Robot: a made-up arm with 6 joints.
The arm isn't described. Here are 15 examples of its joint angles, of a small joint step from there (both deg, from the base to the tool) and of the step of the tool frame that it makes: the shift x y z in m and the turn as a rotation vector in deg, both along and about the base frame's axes.
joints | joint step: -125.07 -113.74 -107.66 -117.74 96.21 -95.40 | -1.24 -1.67 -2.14 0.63 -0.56 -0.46
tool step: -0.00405 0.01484 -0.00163 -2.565 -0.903 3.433
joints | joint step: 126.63 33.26 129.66 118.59 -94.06 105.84 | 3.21 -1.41 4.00 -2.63 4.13 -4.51
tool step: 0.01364 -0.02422 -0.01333 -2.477 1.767 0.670
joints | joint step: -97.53 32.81 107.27 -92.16 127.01 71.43 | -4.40 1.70 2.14 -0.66 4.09 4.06
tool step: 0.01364 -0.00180 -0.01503 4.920 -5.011 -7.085
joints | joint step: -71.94 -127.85 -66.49 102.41 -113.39 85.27 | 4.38 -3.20 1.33 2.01 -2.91 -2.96
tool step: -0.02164 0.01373 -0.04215 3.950 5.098 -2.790
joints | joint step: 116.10 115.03 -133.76 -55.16 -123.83 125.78 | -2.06 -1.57 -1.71 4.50 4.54 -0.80
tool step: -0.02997 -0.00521 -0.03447 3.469 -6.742 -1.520
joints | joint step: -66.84 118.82 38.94 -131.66 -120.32 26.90 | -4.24 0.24 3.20 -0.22 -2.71 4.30
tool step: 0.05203 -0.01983 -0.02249 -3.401 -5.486 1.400
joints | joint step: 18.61 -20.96 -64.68 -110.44 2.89 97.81 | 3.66 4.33 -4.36 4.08 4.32 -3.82
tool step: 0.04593 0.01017 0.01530 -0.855 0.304 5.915
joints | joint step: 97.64 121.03 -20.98 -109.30 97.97 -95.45 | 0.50 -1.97 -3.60 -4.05 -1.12 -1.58
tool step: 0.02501 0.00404 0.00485 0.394 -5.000 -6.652
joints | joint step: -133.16 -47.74 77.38 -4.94 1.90 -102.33 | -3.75 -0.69 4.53 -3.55 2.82 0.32
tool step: 0.05010 0.01862 -0.03546 3.803 -8.016 -1.644
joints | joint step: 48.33 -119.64 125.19 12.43 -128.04 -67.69 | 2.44 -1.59 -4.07 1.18 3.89 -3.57
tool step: 0.02139 -0.02360 -0.00663 8.779 -0.687 -3.792
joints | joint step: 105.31 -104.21 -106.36 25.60 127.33 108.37 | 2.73 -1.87 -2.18 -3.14 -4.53 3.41
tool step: 0.00845 0.02732 0.01147 -1.562 -0.268 0.034
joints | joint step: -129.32 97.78 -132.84 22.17 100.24 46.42 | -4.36 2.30 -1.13 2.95 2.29 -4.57
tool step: 0.02339 0.01549 0.00496 1.300 -4.923 1.917
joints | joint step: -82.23 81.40 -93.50 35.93 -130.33 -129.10 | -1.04 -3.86 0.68 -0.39 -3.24 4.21
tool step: -0.01133 -0.01383 -0.01391 3.036 0.750 -1.392
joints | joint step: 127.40 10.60 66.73 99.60 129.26 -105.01 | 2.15 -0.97 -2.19 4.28 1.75 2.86
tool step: 0.02406 0.00696 0.00376 -0.917 8.060 -5.974
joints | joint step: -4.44 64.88 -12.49 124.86 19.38 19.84 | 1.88 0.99 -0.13 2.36 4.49 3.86
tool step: 0.02648 -0.01229 0.00513 0.788 8.242 -2.089
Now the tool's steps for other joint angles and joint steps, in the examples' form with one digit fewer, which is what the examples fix.
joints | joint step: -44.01 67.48 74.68 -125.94 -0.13 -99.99 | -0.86 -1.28 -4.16 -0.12 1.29 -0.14
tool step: -0.0188 0.0281 0.0246 3.53 -1.60 2.80
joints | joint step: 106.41 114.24 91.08 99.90 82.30 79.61 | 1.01 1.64 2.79 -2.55 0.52 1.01
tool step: 0.0116 -0.0196 0.0015 2.55 1.54 3.34
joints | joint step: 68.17 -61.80 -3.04 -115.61 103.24 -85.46 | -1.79 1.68 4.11 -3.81 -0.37 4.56
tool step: 0.0218 0.0177 0.0180 -1.05 -2.00 4.97
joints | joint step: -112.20 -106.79 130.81 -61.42 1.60 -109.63 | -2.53 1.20 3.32 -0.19 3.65 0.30
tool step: 0.0286 0.0459 -0.0254 2.35 -4.40 -7.25
